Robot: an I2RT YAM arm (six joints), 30 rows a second.
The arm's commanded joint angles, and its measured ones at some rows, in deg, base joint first. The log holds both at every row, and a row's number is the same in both.
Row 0, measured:
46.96 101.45 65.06 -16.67 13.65 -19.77
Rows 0 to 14, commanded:
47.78 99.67 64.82 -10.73 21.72 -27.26
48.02 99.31 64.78 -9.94 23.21 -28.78
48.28 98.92 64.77 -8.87 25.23 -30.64
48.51 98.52 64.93 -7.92 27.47 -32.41
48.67 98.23 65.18 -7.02 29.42 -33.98
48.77 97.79 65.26 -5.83 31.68 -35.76
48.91 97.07 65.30 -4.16 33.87 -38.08
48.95 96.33 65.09 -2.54 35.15 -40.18
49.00 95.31 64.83 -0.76 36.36 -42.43
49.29 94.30 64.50 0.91 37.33 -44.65
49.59 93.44 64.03 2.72 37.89 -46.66
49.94 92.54 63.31 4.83 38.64 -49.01
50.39 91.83 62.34 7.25 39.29 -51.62
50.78 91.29 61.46 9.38 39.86 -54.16
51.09 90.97 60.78 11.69 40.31 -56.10
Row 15, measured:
50.41 91.96 62.11 2.35 36.10 -46.87
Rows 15 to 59, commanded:
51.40 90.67 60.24 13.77 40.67 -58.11
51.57 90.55 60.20 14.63 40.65 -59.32
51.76 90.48 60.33 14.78 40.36 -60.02
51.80 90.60 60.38 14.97 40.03 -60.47
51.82 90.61 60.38 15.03 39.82 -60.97
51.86 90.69 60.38 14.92 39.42 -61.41
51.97 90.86 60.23 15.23 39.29 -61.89
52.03 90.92 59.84 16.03 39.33 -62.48
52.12 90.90 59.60 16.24 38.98 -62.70
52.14 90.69 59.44 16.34 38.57 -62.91
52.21 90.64 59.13 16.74 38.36 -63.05
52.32 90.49 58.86 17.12 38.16 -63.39
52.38 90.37 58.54 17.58 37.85 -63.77
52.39 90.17 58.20 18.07 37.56 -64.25
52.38 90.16 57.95 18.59 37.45 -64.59
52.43 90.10 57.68 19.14 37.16 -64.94
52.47 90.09 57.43 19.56 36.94 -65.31
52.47 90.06 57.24 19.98 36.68 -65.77
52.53 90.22 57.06 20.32 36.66 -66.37
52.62 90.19 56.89 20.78 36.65 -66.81
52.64 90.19 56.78 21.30 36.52 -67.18
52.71 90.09 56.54 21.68 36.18 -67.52
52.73 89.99 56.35 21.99 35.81 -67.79
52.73 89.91 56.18 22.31 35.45 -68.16
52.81 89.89 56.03 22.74 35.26 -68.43
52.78 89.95 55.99 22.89 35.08 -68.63
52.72 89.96 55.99 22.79 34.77 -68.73
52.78 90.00 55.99 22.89 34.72 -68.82
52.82 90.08 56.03 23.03 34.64 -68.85
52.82 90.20 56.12 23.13 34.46 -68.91
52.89 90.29 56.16 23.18 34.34 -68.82
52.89 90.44 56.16 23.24 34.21 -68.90
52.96 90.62 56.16 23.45 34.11 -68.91
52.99 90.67 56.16 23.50 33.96 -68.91
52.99 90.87 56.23 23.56 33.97 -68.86
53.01 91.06 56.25 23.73 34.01 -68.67
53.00 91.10 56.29 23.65 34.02 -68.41
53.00 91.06 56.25 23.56 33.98 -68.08
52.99 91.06 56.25 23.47 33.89 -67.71
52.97 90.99 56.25 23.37 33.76 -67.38
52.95 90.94 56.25 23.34 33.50 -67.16
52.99 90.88 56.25 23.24 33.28 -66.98
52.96 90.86 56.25 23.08 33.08 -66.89
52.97 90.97 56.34 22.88 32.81 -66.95
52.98 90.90 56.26 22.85 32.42 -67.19
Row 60, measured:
52.88 91.05 56.10 20.91 33.43 -68.58
